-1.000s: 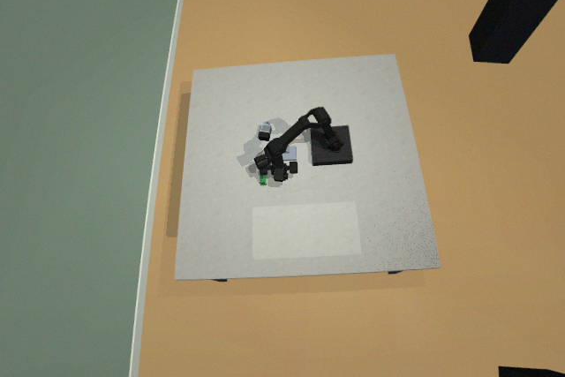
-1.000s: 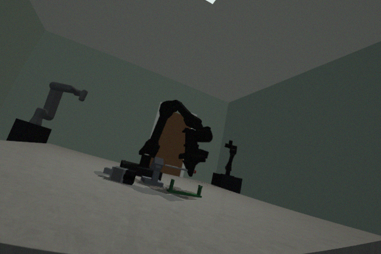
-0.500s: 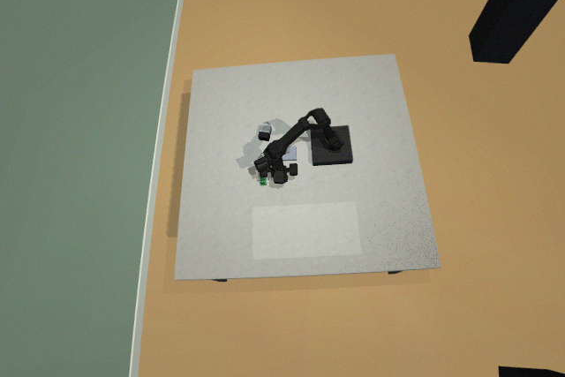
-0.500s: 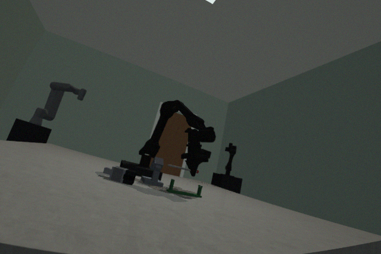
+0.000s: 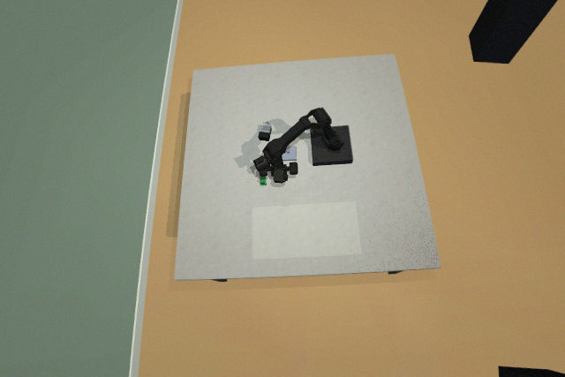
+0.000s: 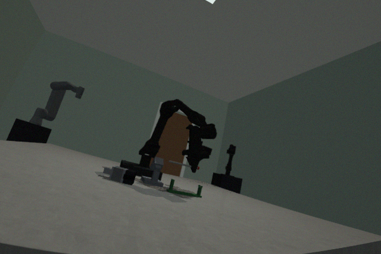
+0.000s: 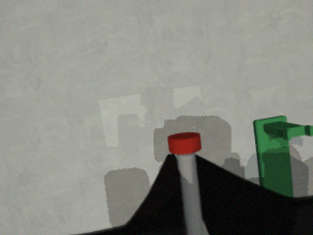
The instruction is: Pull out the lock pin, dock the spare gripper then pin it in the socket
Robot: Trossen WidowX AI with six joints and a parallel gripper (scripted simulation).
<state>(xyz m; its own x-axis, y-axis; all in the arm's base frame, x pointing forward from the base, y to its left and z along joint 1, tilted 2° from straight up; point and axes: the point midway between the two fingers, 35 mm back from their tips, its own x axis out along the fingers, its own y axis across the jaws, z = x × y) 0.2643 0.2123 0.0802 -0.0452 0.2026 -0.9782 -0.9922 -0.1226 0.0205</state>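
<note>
Right now the green rack is 11 cm ahead of my gripper tip, 6 cm below it and 5 cm to the right of it. Also, from my gripper tip: spare gripper (31 cm to the right, 13 cm ahead, 6 cm below); grey mount socket (17 cm to the right, 3 cm below, 2 cm ahead).
</note>
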